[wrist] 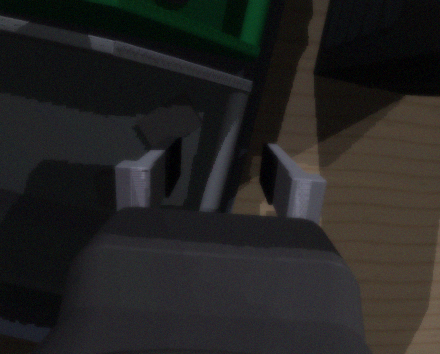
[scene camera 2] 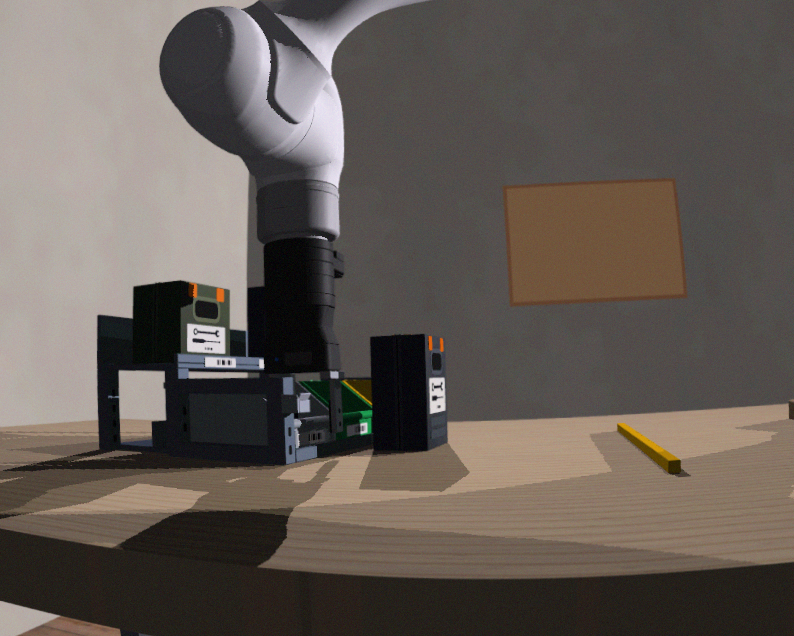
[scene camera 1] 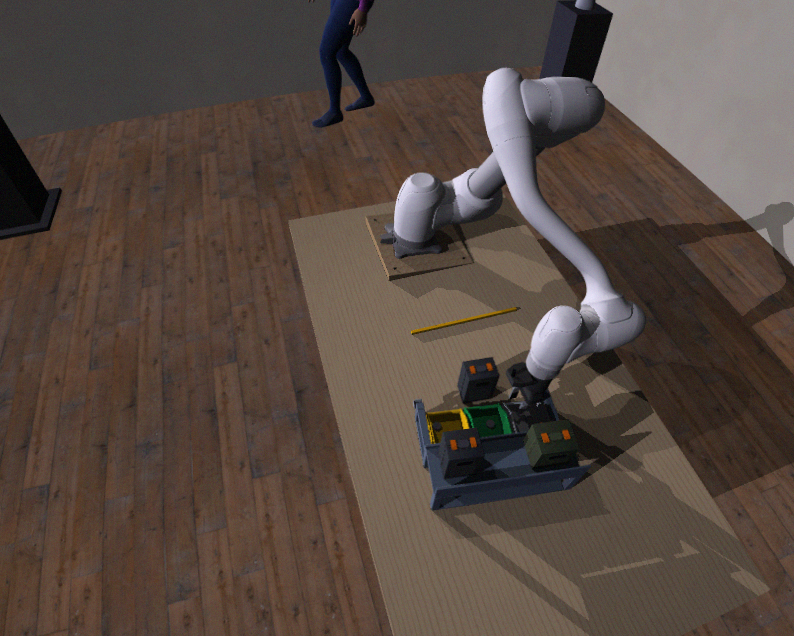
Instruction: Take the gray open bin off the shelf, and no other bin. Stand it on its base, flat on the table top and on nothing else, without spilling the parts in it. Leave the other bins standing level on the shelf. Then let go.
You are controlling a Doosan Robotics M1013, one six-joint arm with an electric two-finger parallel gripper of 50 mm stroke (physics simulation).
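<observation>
The gray open bin sits in the shelf, at the end of the row beside the green bin. A dark part lies in it. My gripper is open, pointing down at the bin's front. In the wrist view one finger is over the inside of the bin and the other beyond its front wall; that wall shows between them, with gaps on both sides. A yellow bin stands beyond the green one.
A dark toolbox stands on the table close in front of the shelf. A dark toolbox and a green toolbox stand on its upper board. A yellow bar lies nearer the arm's base.
</observation>
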